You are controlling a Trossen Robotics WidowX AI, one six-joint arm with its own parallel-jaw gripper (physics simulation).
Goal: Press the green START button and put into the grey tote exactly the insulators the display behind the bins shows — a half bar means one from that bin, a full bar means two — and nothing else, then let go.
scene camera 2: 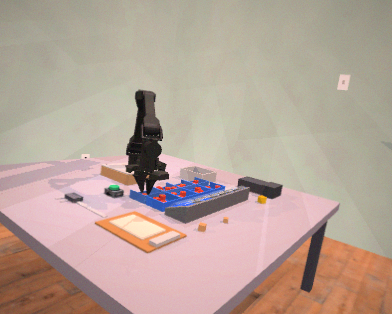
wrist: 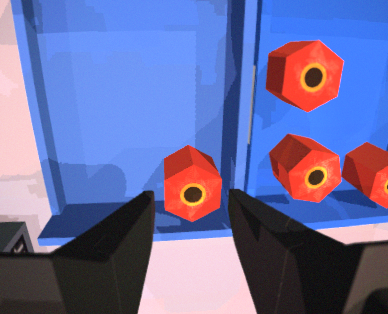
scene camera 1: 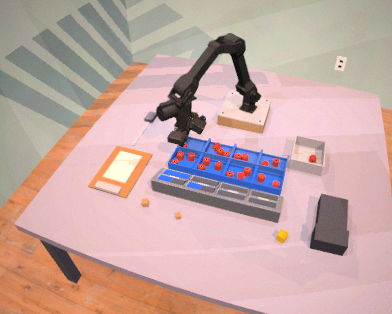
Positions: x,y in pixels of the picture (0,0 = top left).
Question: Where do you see a grey display bar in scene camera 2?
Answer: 185,214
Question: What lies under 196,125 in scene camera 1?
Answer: My gripper.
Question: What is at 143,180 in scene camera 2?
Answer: My gripper.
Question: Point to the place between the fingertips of my gripper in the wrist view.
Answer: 191,199
